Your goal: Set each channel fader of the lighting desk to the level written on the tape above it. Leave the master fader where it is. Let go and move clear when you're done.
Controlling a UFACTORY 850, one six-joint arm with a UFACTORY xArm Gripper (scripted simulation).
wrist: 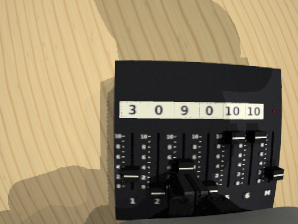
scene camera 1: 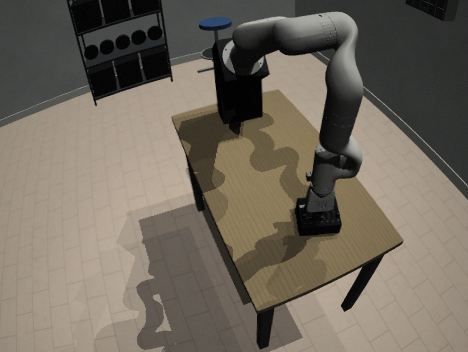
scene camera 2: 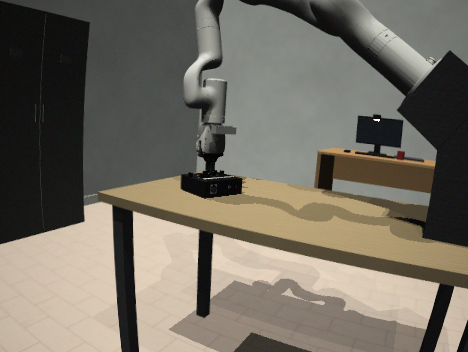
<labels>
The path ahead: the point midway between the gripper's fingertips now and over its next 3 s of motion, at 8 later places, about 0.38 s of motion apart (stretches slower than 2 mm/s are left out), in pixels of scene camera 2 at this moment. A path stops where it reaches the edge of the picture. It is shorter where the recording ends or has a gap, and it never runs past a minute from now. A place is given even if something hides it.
My gripper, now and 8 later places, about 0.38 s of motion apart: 209, 172; 211, 173; 211, 173; 212, 173; 213, 173; 212, 173; 212, 172; 212, 165; 212, 162
</labels>
